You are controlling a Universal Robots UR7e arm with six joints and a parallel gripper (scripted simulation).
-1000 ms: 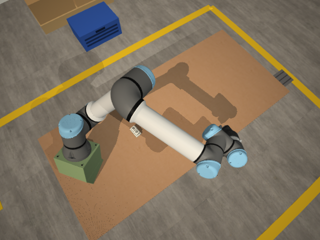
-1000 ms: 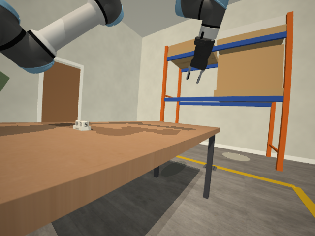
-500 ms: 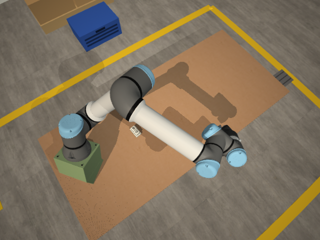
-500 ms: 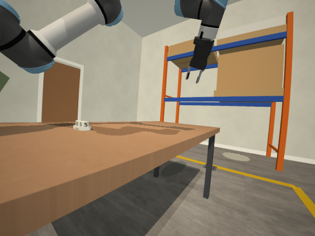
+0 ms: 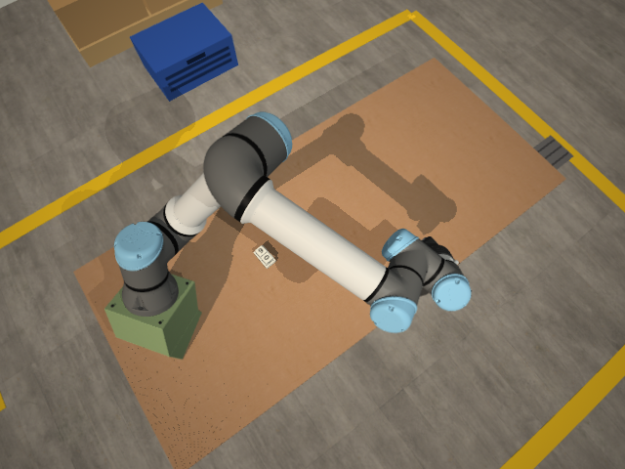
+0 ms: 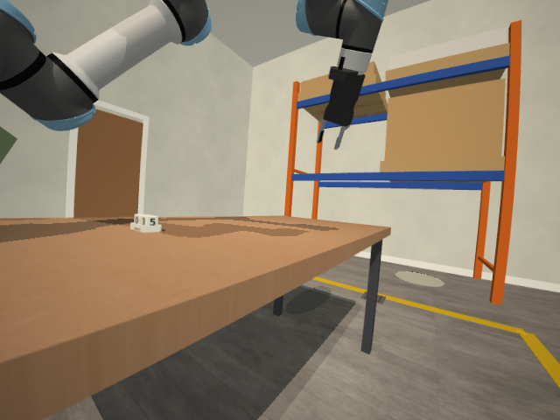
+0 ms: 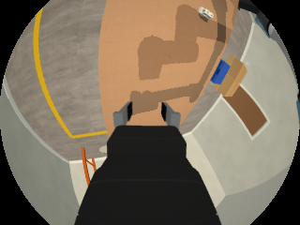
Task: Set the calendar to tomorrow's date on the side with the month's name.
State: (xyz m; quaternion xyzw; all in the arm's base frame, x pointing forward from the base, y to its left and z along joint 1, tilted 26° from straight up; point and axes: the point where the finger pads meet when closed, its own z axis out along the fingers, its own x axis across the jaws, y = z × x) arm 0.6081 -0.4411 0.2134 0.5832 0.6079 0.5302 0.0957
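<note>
My hand is 340 mm to the right of the white calendar tray, 340 mm past it and 280 mm above it.
</note>
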